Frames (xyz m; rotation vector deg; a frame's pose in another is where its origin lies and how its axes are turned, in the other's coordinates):
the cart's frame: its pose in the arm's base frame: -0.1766 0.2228 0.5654 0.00 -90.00 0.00
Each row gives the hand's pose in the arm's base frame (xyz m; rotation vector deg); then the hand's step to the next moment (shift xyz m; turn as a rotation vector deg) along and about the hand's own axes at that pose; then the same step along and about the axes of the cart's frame.
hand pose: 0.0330 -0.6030 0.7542 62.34 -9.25 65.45
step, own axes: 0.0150 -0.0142 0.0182 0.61 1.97 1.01
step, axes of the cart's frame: 0.0097 -0.0040 -0.0255 2.09 -0.38 0.87
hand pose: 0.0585 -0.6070 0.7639 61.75 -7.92 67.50
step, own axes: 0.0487 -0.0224 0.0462 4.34 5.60 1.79
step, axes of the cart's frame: 0.0397 -0.0007 -0.0586 6.93 1.47 1.80
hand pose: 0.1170 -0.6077 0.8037 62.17 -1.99 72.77
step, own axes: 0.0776 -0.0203 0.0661 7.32 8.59 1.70
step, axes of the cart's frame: 0.0664 0.0157 -0.0784 10.44 3.45 3.07
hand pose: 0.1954 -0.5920 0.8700 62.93 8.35 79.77
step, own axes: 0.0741 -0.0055 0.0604 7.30 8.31 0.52
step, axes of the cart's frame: 0.0656 0.0305 -0.0627 9.61 4.11 3.66
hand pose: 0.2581 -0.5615 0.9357 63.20 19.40 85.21
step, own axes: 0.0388 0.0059 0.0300 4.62 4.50 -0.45
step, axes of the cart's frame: 0.0365 0.0218 -0.0252 5.12 3.09 2.46
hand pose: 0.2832 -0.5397 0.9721 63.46 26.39 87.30
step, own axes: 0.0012 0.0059 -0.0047 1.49 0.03 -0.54
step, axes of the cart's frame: 0.0029 0.0007 0.0070 0.34 1.51 0.34
